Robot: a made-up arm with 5 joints. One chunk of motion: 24 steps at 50 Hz.
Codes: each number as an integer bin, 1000 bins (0 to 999) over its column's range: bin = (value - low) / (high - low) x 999, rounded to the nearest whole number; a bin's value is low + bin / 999 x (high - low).
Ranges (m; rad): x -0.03..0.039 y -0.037..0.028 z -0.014..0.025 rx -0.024..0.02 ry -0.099..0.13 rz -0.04..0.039
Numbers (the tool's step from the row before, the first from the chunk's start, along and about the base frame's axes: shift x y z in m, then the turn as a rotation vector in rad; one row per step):
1: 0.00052 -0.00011 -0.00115 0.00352 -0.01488 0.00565
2: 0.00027 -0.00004 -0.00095 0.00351 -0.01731 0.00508
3: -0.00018 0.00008 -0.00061 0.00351 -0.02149 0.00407
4: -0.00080 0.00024 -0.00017 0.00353 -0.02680 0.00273
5: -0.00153 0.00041 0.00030 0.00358 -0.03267 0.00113
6: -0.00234 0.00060 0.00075 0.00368 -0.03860 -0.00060
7: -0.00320 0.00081 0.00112 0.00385 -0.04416 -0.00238
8: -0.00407 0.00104 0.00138 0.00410 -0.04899 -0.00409
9: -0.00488 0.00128 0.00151 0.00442 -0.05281 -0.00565
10: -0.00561 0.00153 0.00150 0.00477 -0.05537 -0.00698
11: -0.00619 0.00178 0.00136 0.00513 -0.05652 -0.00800
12: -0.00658 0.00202 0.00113 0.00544 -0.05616 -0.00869
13: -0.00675 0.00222 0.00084 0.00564 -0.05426 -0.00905
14: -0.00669 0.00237 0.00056 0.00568 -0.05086 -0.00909
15: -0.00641 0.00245 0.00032 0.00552 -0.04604 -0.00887
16: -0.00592 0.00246 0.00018 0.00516 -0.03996 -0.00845
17: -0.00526 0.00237 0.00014 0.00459 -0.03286 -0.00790
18: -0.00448 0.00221 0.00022 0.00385 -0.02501 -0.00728
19: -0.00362 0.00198 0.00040 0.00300 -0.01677 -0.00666
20: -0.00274 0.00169 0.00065 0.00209 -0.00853 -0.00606
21: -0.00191 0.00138 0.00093 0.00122 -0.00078 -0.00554
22: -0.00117 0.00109 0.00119 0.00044 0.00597 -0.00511
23: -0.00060 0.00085 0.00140 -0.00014 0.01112 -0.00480
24: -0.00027 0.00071 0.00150 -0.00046 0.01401 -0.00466
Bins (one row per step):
1: 442 567 329 625 367 577
2: 438 568 334 625 356 570
3: 432 570 343 625 338 557
4: 423 572 354 625 315 540
5: 412 575 366 626 289 520
6: 400 578 378 628 263 498
7: 388 581 387 632 239 476
8: 375 585 394 638 218 454
9: 364 588 397 645 202 434
10: 353 592 397 653 190 418
11: 345 596 393 661 185 405
12: 339 600 388 668 187 396
13: 337 603 380 673 195 391
14: 337 605 373 674 210 391
15: 342 606 367 670 231 394
16: 349 606 363 662 258 399
17: 358 605 362 649 289 406
18: 369 603 364 632 323 414
19: 382 599 369 613 359 422
20: 395 595 375 592 395 429
21: 407 590 382 573 428 436
22: 417 585 389 555 458 441
23: 426 582 394 542 480 445
24: 430 580 397 534 493 447

